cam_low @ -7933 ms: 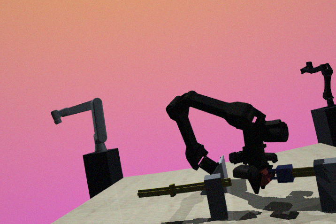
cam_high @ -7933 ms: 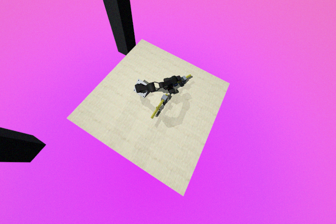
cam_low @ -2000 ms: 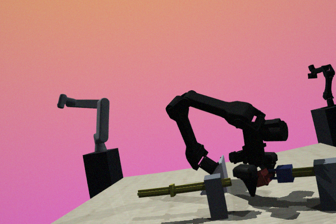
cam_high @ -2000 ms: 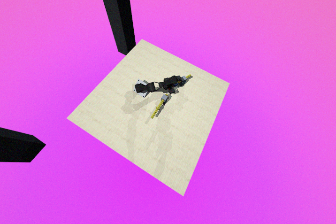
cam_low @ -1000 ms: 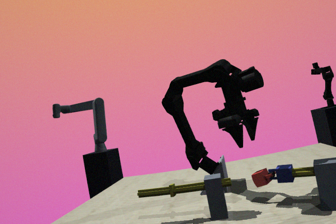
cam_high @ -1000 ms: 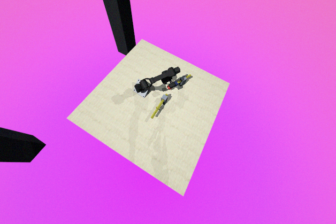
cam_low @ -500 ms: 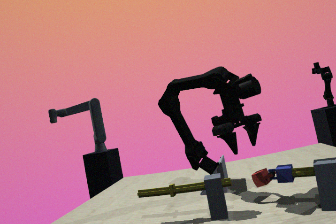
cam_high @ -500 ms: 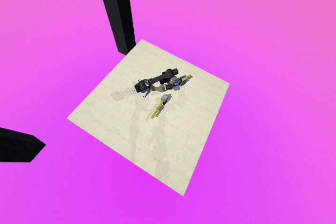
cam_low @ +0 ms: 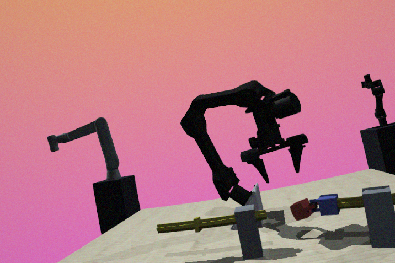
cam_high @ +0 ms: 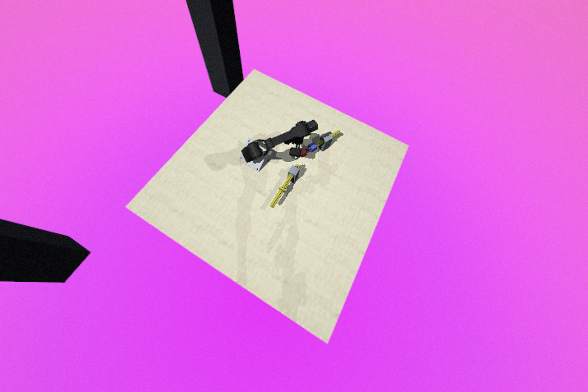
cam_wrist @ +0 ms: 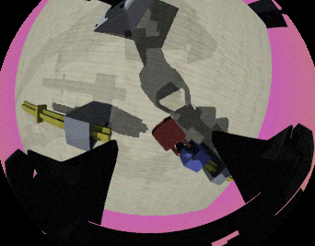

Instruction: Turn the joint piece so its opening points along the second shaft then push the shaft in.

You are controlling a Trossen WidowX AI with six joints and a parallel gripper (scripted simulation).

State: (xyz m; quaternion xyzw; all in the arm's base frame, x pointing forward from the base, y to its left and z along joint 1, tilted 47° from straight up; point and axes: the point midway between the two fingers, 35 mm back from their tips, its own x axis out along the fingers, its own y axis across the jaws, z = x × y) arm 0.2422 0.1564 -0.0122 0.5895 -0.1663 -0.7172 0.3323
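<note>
Right now my gripper tip is 30 mm short of the red square joint piece, 30 mm to the right of it and 80 mm above it.
</note>
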